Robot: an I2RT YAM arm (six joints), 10 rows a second.
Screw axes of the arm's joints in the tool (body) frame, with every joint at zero. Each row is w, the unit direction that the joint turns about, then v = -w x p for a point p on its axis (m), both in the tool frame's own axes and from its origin. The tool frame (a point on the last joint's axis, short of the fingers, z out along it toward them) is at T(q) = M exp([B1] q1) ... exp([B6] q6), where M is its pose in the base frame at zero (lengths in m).
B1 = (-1, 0, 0, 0.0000, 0.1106, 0.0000)
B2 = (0, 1, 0, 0.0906, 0.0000, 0.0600)
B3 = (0, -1, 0, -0.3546, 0.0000, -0.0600)
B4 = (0, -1, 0, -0.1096, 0.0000, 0.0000)
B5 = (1, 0, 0, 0.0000, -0.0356, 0.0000)
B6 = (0, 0, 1, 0.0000, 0.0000, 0.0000)
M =
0 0 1 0.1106
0 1 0 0.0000
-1 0 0 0.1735
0 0 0 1
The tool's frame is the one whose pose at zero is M.
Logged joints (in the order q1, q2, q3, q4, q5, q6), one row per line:
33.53, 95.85, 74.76, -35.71, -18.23, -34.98
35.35, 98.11, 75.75, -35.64, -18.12, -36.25
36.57, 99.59, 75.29, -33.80, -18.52, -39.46
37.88, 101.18, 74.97, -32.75, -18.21, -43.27
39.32, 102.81, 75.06, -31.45, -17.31, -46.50
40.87, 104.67, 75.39, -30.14, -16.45, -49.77
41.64, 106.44, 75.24, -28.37, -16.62, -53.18
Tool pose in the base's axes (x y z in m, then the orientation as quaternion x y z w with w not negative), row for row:
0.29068, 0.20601, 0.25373, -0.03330, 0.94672, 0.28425, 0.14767
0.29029, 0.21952, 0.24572, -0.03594, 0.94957, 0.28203, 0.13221
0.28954, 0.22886, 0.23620, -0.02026, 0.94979, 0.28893, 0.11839
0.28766, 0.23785, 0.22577, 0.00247, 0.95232, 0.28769, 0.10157
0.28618, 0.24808, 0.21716, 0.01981, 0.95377, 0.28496, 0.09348
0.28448, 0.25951, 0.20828, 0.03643, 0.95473, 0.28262, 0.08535
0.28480, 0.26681, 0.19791, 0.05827, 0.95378, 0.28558, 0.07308
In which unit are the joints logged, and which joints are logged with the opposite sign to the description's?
The joints are logged in degrees. Opposite sign: q6.
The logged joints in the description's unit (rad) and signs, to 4 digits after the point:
0.5852, 1.6729, 1.3048, -0.6233, -0.3182, 0.6105
0.6170, 1.7123, 1.3221, -0.6220, -0.3163, 0.6327
0.6383, 1.7382, 1.3141, -0.5899, -0.3232, 0.6887
0.6611, 1.7659, 1.3085, -0.5716, -0.3178, 0.7552
0.6863, 1.7944, 1.3100, -0.5489, -0.3021, 0.8116
0.7133, 1.8268, 1.3158, -0.5260, -0.2871, 0.8687
0.7268, 1.8577, 1.3132, -0.4951, -0.2901, 0.9282

